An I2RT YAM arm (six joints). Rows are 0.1 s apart.
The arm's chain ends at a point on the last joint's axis. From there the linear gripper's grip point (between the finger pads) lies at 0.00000 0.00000 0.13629 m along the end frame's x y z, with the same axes.
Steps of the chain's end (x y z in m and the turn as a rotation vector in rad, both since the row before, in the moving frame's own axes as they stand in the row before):
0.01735, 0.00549, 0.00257, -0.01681, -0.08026, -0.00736
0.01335, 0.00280, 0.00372, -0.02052, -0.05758, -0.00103
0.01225, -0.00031, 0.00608, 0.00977, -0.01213, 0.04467
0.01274, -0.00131, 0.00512, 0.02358, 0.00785, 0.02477
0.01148, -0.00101, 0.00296, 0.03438, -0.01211, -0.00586
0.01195, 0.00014, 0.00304, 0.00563, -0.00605, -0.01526
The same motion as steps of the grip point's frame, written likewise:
0.00643, 0.00782, 0.00211, -0.01681, -0.08026, -0.00736
0.00551, 0.00560, 0.00347, -0.02052, -0.05758, -0.00103
0.01063, -0.00168, 0.00606, 0.00977, -0.01213, 0.04467
0.01385, -0.00451, 0.00508, 0.02358, 0.00785, 0.02477
0.00982, -0.00569, 0.00287, 0.03438, -0.01211, -0.00586
0.01112, -0.00062, 0.00304, 0.00563, -0.00605, -0.01526

